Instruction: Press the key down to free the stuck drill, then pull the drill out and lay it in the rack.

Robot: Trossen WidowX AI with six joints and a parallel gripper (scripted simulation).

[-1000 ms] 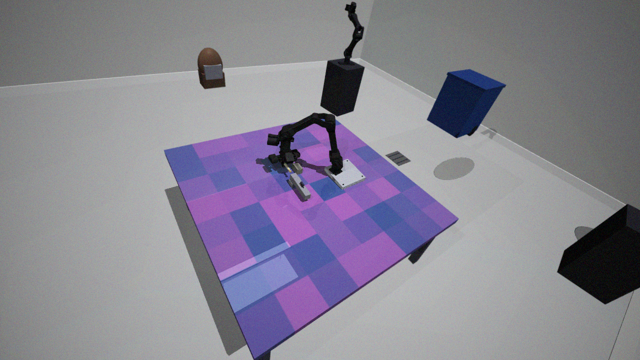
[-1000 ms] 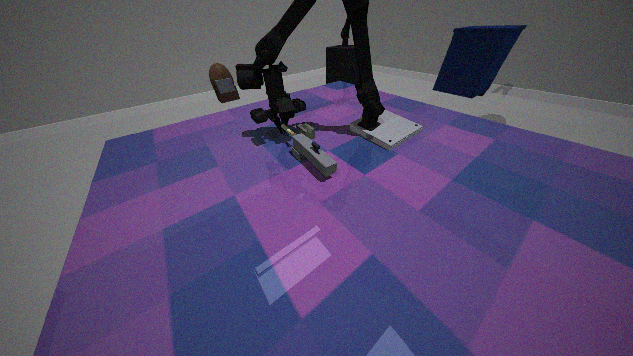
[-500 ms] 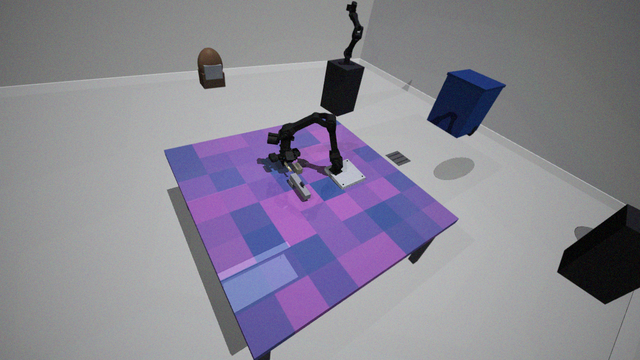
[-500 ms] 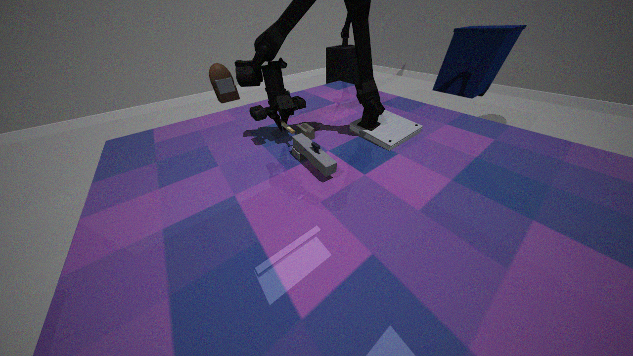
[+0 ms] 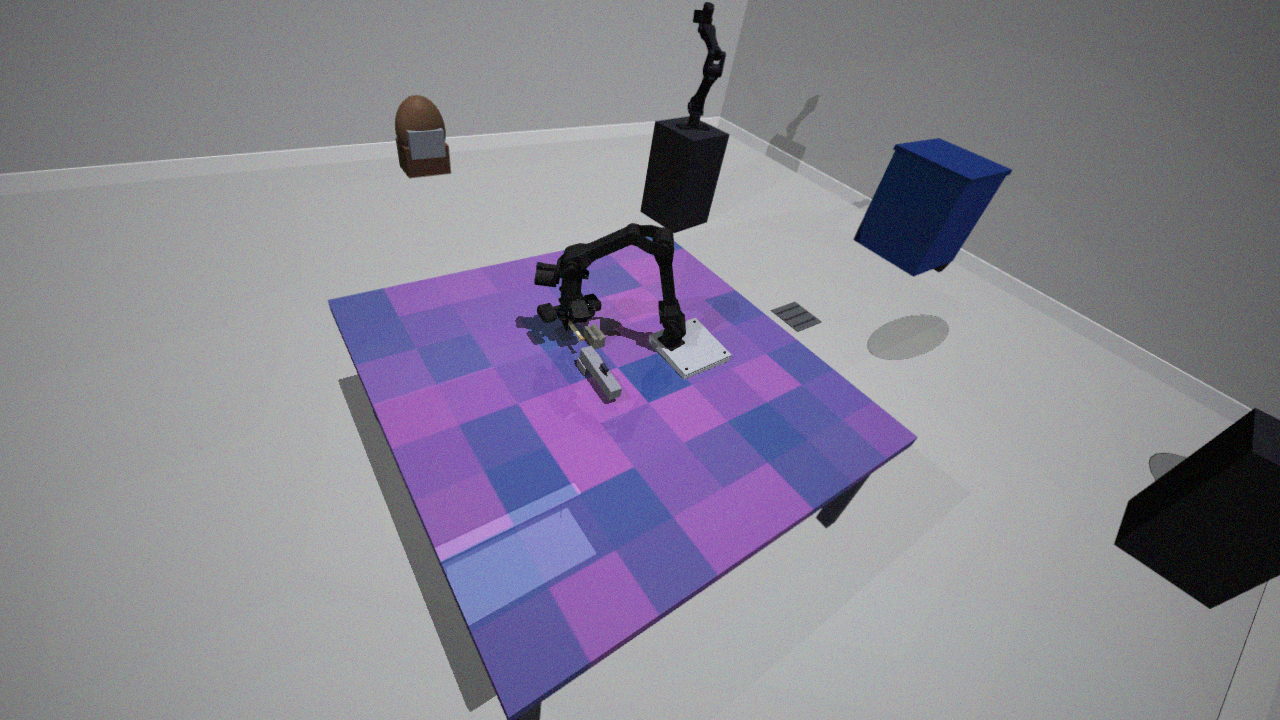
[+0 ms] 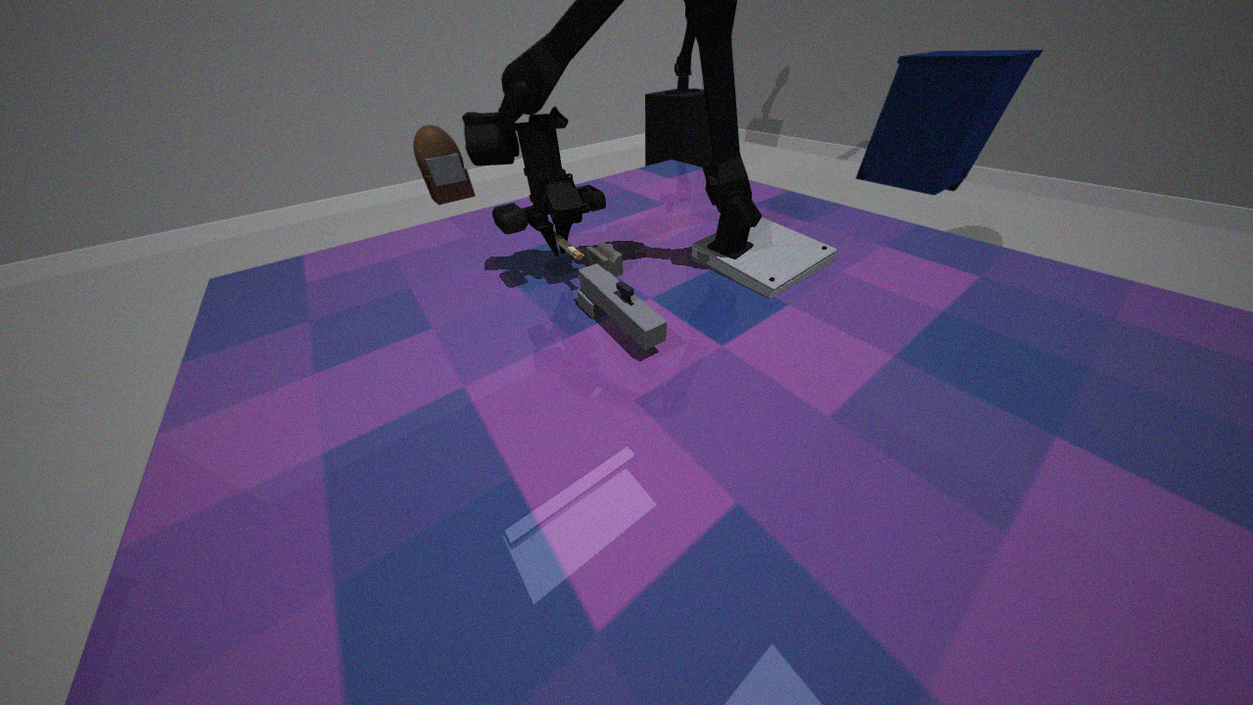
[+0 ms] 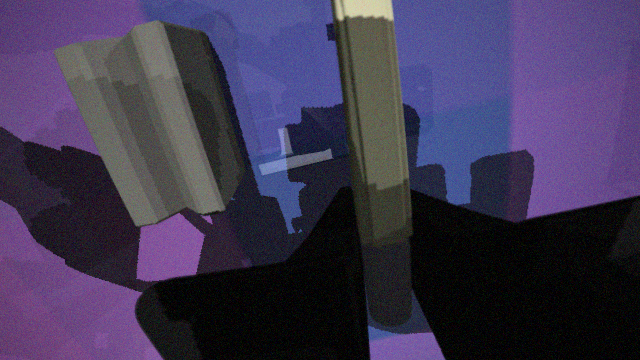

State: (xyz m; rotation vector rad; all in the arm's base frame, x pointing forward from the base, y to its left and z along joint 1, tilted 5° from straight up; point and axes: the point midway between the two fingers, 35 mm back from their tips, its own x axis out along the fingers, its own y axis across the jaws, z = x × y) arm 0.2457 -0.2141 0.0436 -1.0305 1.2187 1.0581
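Now: gripper tip 10 mm short of the drill, 40 mm to the right of it and 30 mm below it. Also, from my gripper tip: dark key (40 mm ahead, 220 mm to the left, 10 mm above); grey block (40 mm ahead, 200 mm to the left); grey rack (70 mm behind, 50 mm to the left, 20 mm below).
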